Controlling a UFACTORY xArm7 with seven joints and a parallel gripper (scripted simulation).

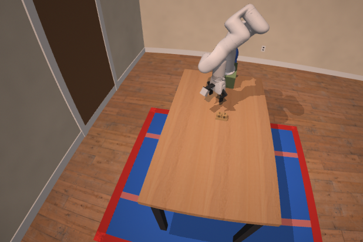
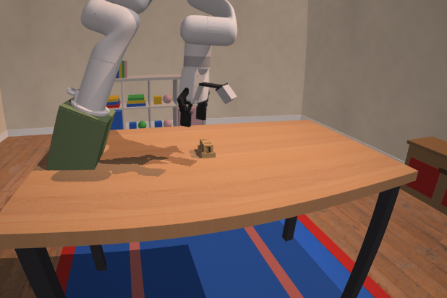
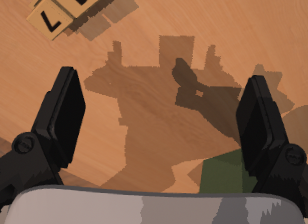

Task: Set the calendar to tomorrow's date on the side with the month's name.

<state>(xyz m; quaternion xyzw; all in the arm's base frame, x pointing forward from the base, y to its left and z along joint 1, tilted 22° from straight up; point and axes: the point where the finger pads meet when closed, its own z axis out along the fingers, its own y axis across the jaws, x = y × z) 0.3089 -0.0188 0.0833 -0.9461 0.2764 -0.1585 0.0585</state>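
Right now my hand is 110 mm above the wooden digit cube, 50 mm to the right of it and 50 mm short of it. Round my hand: low tray: 120 mm below, 60 mm to the left, 40 mm ahead; wooden cube: 110 mm below, 80 mm to the left, 40 mm ahead.
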